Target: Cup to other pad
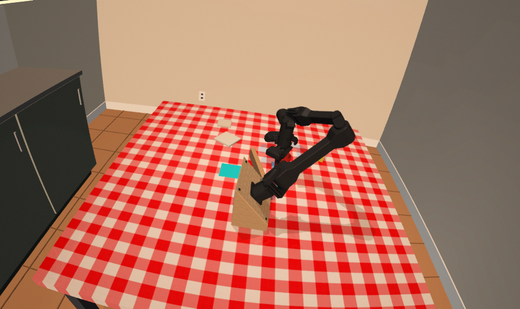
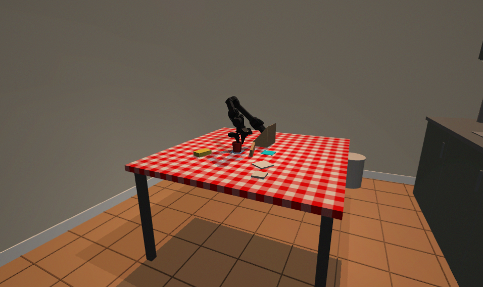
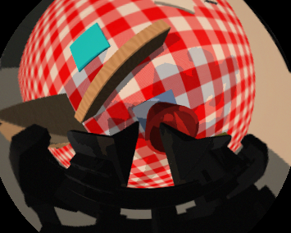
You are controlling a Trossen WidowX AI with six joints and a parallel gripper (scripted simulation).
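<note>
The dark red cup is 3 cm ahead of my gripper tip, 2 cm to the right of it and 1 cm below it. The rest, counted from my gripper tip: thin wooden board (1 cm behind, 9 cm to the left, 4 cm below); pale blue pad (2 cm ahead, 2 cm to the right, 6 cm below); teal pad (4 cm behind, 21 cm to the left, 6 cm below).
</note>
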